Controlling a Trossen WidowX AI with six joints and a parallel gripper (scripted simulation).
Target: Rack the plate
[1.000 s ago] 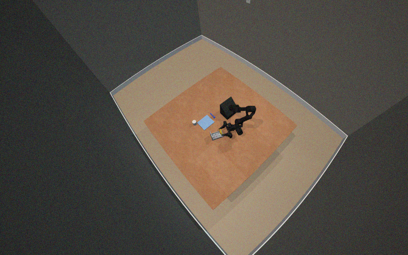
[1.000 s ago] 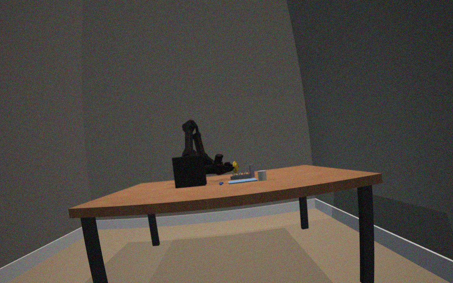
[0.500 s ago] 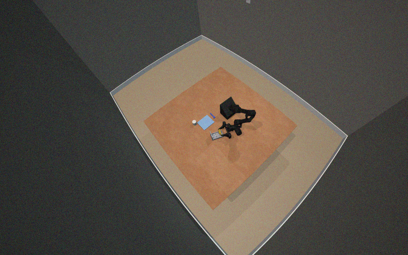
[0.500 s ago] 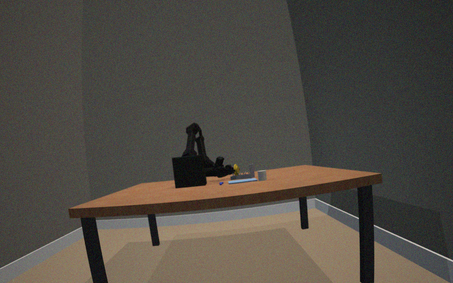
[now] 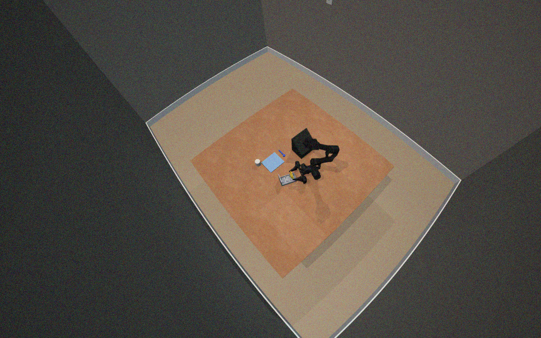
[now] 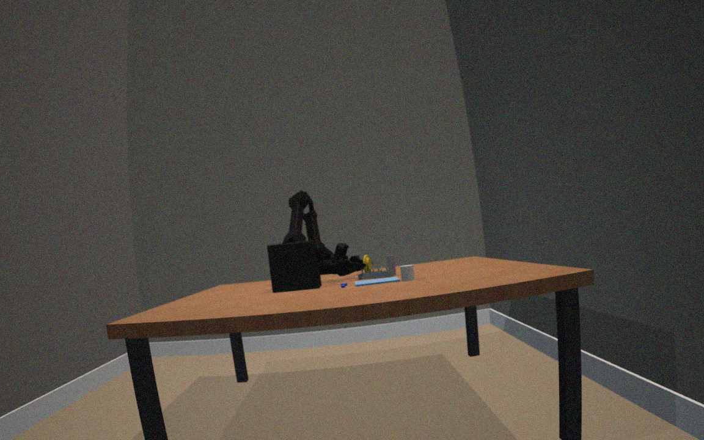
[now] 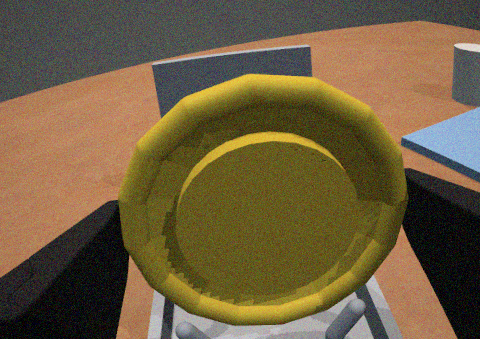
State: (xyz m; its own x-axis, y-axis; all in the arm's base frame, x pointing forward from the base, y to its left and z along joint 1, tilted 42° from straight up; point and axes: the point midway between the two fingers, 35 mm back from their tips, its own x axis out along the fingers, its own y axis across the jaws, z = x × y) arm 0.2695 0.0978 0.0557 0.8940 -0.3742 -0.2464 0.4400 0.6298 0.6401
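My gripper tip is 1 cm past the yellow plate. Round my gripper tip: white cup 9 cm ahead, 29 cm to the right, 3 cm below; blue object 12 cm behind, 21 cm to the right, 5 cm below; grey dish rack 2 cm ahead, 1 cm to the right, 3 cm below.
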